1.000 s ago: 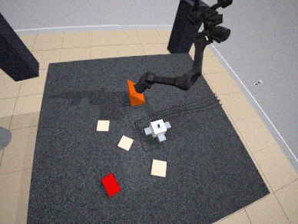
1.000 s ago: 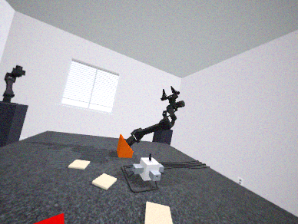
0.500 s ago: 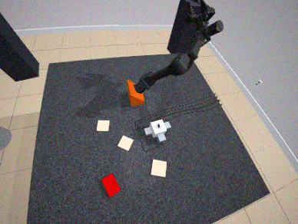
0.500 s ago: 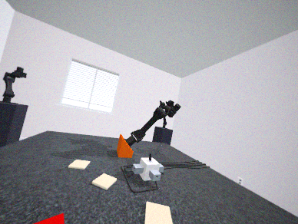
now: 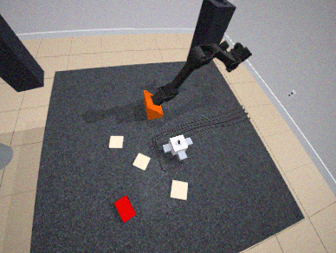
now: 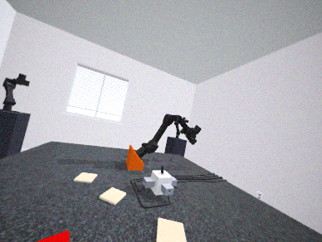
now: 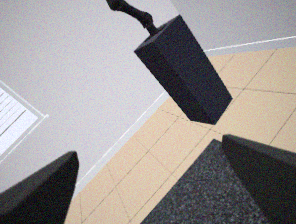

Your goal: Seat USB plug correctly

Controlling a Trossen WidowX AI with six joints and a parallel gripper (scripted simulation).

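The dark USB plug lies 450 mm ahead of my gripper tip, 540 mm to the right of it and 160 mm below it.
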